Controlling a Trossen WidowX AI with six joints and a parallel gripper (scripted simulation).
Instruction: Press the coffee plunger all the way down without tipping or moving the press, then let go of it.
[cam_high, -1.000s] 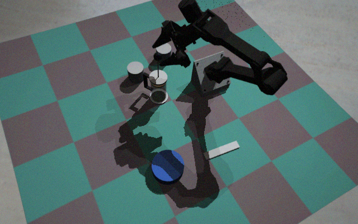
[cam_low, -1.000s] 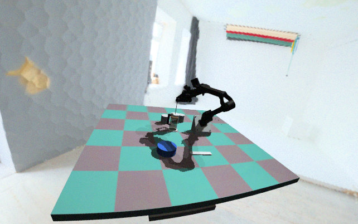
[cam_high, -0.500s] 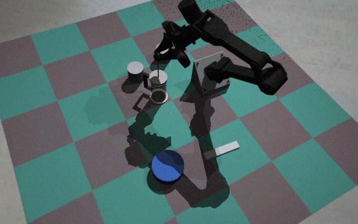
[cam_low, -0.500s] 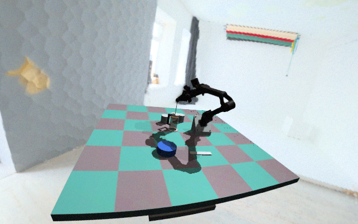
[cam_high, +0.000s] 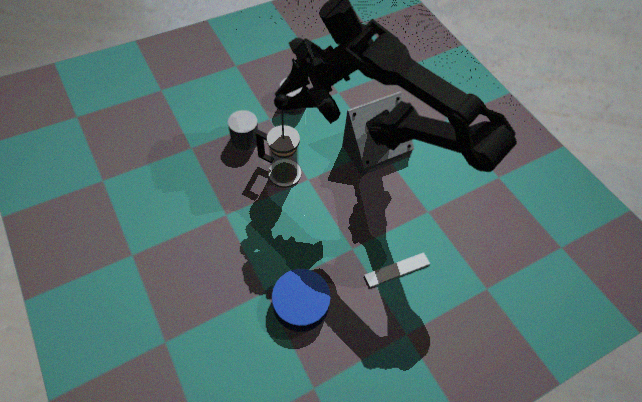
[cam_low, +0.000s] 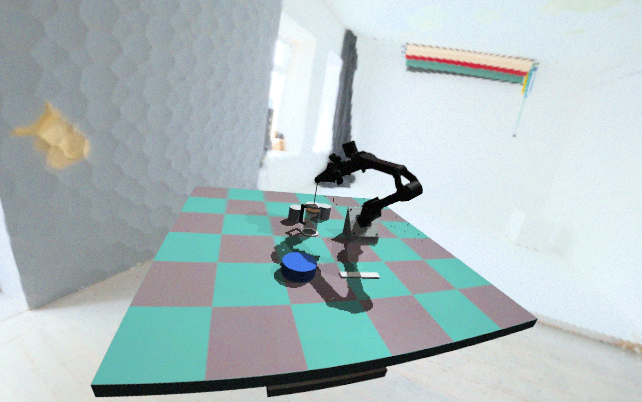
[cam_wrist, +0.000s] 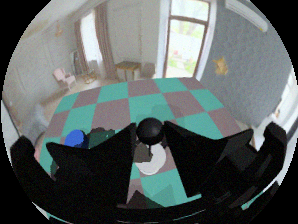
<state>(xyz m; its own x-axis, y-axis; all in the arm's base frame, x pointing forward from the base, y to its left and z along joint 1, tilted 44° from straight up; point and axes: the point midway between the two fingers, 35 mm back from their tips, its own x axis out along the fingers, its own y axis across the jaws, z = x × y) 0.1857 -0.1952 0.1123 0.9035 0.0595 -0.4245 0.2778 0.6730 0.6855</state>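
Now: the glass coffee press 10 mm to the right of my gripper tip and 130 mm below it.
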